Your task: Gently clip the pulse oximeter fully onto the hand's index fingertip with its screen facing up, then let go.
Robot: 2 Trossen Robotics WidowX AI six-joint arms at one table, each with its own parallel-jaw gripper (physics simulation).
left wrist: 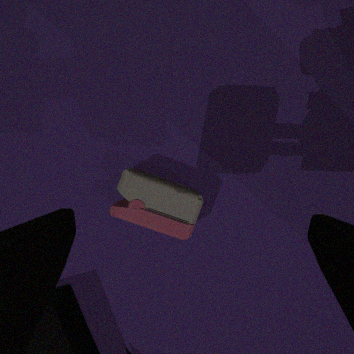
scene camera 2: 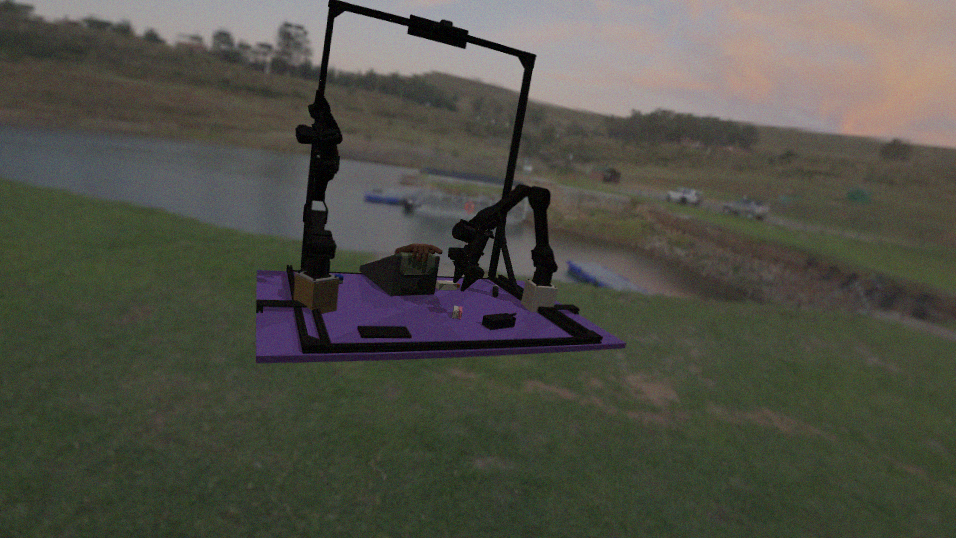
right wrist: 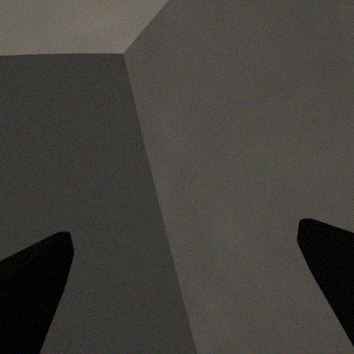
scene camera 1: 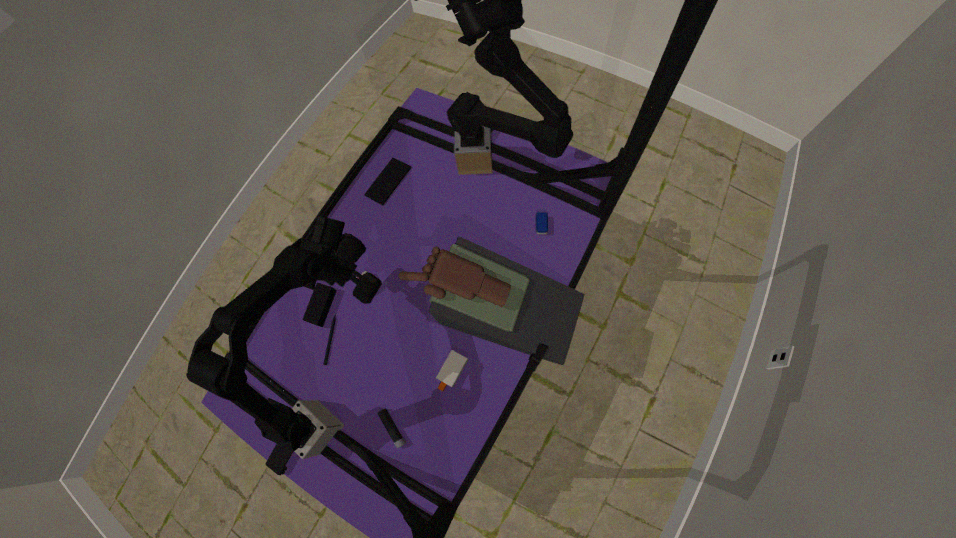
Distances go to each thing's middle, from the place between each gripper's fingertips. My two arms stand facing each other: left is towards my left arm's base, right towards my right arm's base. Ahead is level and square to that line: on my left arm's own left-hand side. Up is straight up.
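Right gripper: 610 mm above the dark grey plate [scene camera 2: 385,273], 350 mm past it and 420 mm to the right of it. Pulse oximeter [left wrist: 156,203], measured from my right hand: 630 mm below, 20 mm ahead, 520 mm to the left.
Pulse oximeter, measured from my left hand: 9 cm below, 2 cm ahead. Dark grey plate, also from my left hand: 6 cm below, 10 cm to the right, 35 cm behind.
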